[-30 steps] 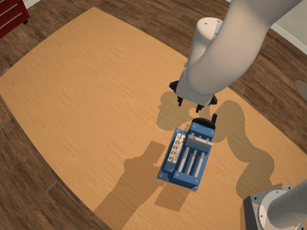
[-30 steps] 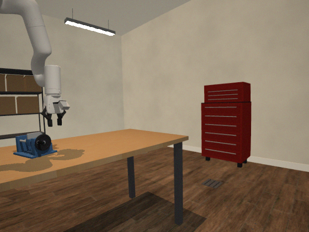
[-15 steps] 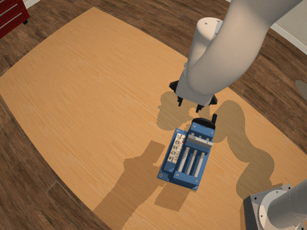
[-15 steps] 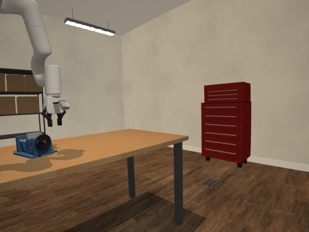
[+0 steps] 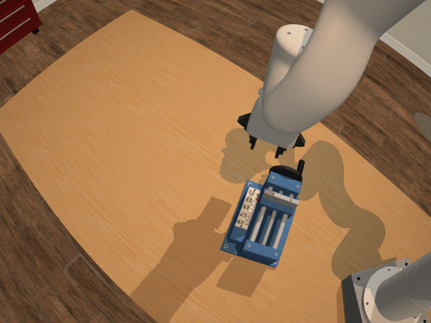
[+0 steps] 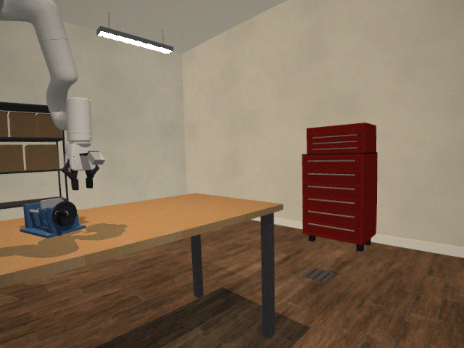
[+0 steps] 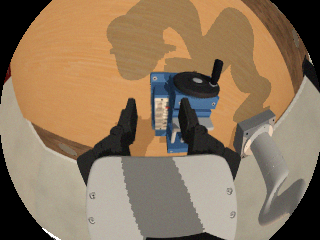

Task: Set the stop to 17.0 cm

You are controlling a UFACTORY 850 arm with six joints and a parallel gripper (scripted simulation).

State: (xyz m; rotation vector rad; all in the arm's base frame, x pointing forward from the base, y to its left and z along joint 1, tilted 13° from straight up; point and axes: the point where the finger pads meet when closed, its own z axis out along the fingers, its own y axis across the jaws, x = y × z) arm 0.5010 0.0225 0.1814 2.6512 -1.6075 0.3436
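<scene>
My hand is 80 mm past the black handwheel, 50 mm to the left of it and 90 mm above it. From my hand the other things lie so: grey stop bar: 90 mm behind, 50 mm to the left, 80 mm below.
</scene>
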